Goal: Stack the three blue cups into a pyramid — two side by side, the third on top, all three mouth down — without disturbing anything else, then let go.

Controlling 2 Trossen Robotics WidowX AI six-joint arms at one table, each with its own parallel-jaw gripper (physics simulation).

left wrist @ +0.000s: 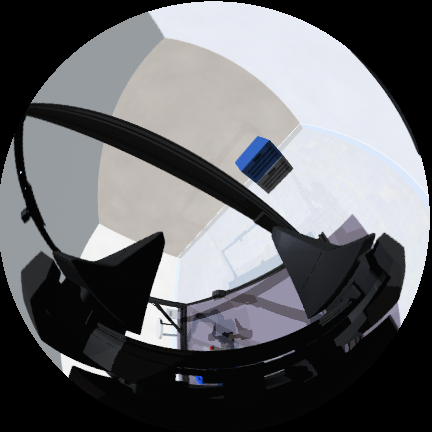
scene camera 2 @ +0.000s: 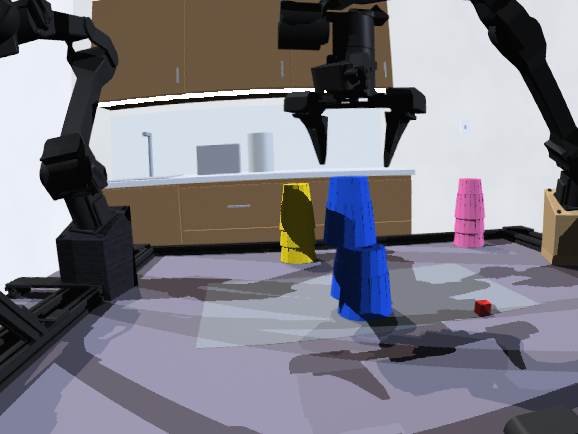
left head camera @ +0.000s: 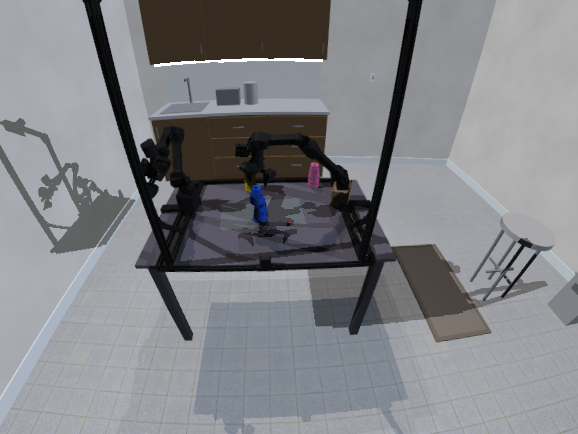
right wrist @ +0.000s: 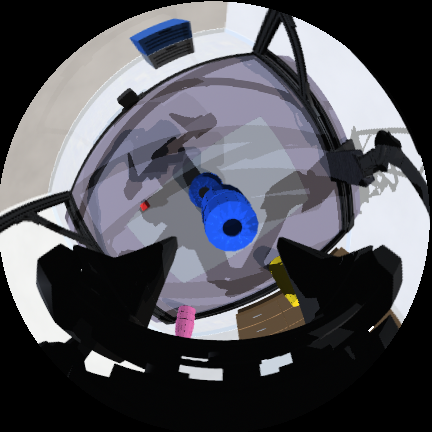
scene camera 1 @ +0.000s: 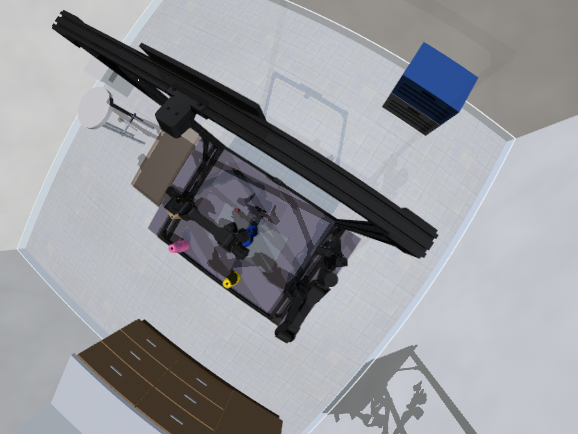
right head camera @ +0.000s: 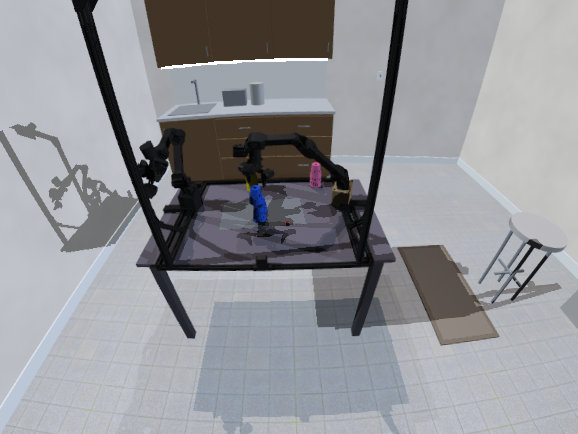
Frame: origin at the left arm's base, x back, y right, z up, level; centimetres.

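Where they show: left gripper, fingertip midpoint: (left wrist: 219, 234) (left head camera: 155, 189) (scene camera 1: 336, 236) (right head camera: 153, 190); right gripper, fingertip midpoint: (left wrist: 193, 379) (scene camera 2: 353, 165) (left head camera: 257, 184) (right wrist: 228, 242) (right head camera: 256, 184); left arm's base, origin of the base link: (scene camera 2: 92, 222) (left head camera: 186, 189) (right wrist: 363, 166) (scene camera 1: 295, 292) (right head camera: 187, 190); right arm's base, origin of the base link: (scene camera 2: 573, 201) (left head camera: 342, 185) (right head camera: 343, 185).
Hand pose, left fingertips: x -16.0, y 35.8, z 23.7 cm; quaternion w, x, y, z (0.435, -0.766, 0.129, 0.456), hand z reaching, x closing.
Note:
Things, the pixels of their top centre, and the offset from my left fingertips. "spot": a spot on its surface instead.
- top blue cup, middle of its top: (right wrist: 228, 224) (scene camera 2: 349, 177) (left head camera: 256, 187) (right head camera: 255, 188) dz -18.0, dx -25.1, dy -40.3 cm
- front lower blue cup, middle of its top: (scene camera 2: 366, 247) (right wrist: 202, 190) (left head camera: 259, 206) (right head camera: 258, 206) (scene camera 1: 249, 231) dz -26.7, dx -27.6, dy -37.4 cm
- rear lower blue cup, surface spot: (scene camera 2: 336, 285) spot: dz -33.5, dx -22.6, dy -42.4 cm
- yellow cup stack, middle of its top: (scene camera 2: 295, 184) (right wrist: 301, 298) (scene camera 1: 227, 283) dz -20.3, dx -10.4, dy -64.1 cm
- pink cup stack, middle of its top: (scene camera 2: 469, 178) (right wrist: 182, 341) (right head camera: 316, 163) (left head camera: 314, 164) (scene camera 1: 171, 249) dz -20.3, dx -46.7, dy -82.0 cm
- small red cube, middle of its top: (scene camera 2: 483, 302) (right wrist: 143, 206) dz -33.9, dx -43.1, dy -38.0 cm
The top blue cup (scene camera 2: 350, 210) (right wrist: 217, 220) (left head camera: 256, 192) is mouth down on the two lower blue cups. The front lower blue cup (scene camera 2: 367, 285) (right wrist: 199, 181) stands mouth down on the table. The rear lower blue cup (scene camera 2: 336, 285) stands close behind it, mostly hidden in scene camera 2. The top cup looks roughly upright; its exact seating is hard to tell. My right gripper (scene camera 2: 354, 165) (right wrist: 228, 242) is open and empty, its fingertips just above the top cup. My left gripper (left wrist: 219, 234) is open and empty, raised at the left side, away from the cups.
A yellow cup stack (scene camera 2: 297, 225) (scene camera 1: 231, 279) stands behind the blue cups, to their left in scene camera 2. A pink cup stack (scene camera 2: 470, 215) (left head camera: 313, 176) stands at the back right. A small red cube (scene camera 2: 482, 308) (right wrist: 144, 205) lies to the right of the blue cups in scene camera 2.

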